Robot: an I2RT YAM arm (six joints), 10 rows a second.
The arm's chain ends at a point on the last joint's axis. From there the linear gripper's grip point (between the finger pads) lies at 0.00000 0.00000 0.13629 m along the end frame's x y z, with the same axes.
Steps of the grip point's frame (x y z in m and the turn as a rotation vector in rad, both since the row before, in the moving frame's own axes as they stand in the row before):
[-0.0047 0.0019 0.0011 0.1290 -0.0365 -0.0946]
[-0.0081 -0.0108 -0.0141 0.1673 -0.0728 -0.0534]
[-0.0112 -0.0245 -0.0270 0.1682 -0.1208 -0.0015]
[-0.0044 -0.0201 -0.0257 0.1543 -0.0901 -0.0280]
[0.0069 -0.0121 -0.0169 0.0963 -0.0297 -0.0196]
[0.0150 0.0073 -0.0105 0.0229 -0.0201 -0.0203]
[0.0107 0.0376 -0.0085 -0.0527 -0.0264 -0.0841]
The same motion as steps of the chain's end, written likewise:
[0.0011 0.0192 0.0023 0.1290 -0.0365 -0.0946]
[0.0024 0.0116 -0.0118 0.1673 -0.0728 -0.0534]
[0.0052 -0.0018 -0.0241 0.1682 -0.1208 -0.0015]
[0.0081 0.0006 -0.0235 0.1543 -0.0901 -0.0280]
[0.0111 0.0010 -0.0162 0.0963 -0.0297 -0.0196]
[0.0178 0.0104 -0.0104 0.0229 -0.0201 -0.0203]
[0.0140 0.0303 -0.0083 -0.0527 -0.0264 -0.0841]

